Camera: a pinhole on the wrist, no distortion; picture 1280 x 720 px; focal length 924.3 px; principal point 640.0 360.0 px. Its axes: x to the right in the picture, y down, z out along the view. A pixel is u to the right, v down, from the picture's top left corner.
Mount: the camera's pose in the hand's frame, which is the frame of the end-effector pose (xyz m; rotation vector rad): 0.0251 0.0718 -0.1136 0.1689 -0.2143 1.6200
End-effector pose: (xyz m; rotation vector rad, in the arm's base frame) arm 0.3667 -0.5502 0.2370 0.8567 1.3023 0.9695
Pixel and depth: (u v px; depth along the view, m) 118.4 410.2 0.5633
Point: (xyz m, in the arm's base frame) 0.7556 -0.6799 -0.0763
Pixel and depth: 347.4 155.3 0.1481
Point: 0.3881 -0.4992 0.2104
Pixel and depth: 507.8 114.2 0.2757
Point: 0.5171 -0.4698 0.1883
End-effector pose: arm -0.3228 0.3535 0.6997 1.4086 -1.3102 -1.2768
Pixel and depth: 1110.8 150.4 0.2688
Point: -0.5300 0.2767 0.7997
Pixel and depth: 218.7 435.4 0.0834
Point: -0.2849 0.3299 0.7179
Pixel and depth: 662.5 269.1 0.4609
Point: -0.6540 0.3228 0.6114
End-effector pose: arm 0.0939 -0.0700 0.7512 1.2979 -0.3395 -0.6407
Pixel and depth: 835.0 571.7 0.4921
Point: -0.1959 -0.2999 0.9073
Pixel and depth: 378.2 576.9 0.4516
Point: -0.1779 -0.2678 0.6749
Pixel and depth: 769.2 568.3 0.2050
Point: 0.0327 -0.1177 0.8233
